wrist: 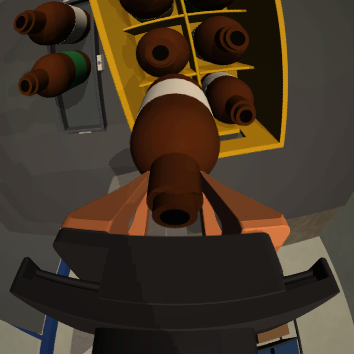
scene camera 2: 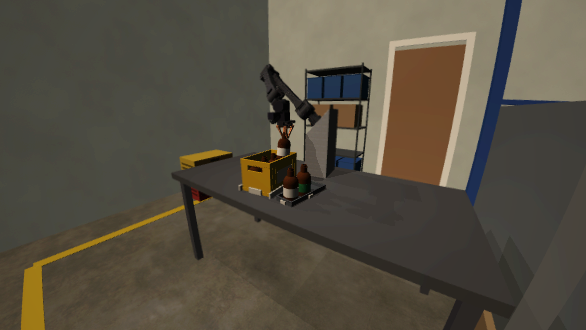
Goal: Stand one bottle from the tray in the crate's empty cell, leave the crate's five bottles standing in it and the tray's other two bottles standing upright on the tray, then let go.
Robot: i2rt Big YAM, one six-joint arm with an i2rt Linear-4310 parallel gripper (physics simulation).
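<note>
My gripper is shut on the neck of a brown bottle with a white label. The bottle hangs roughly upright at the near-left corner cell of the yellow crate in the wrist view. Its base is hidden, so its depth in the cell cannot be told. Brown bottles stand in other cells, with more at the top edge. On the tray, a white-labelled bottle and a green-labelled bottle stand upright.
The crate and tray stand side by side on the dark table. A grey wedge-shaped stand rises behind them by the arm's base. A shelf rack with blue bins stands farther back. A yellow-topped cabinet is beyond the table's left end.
</note>
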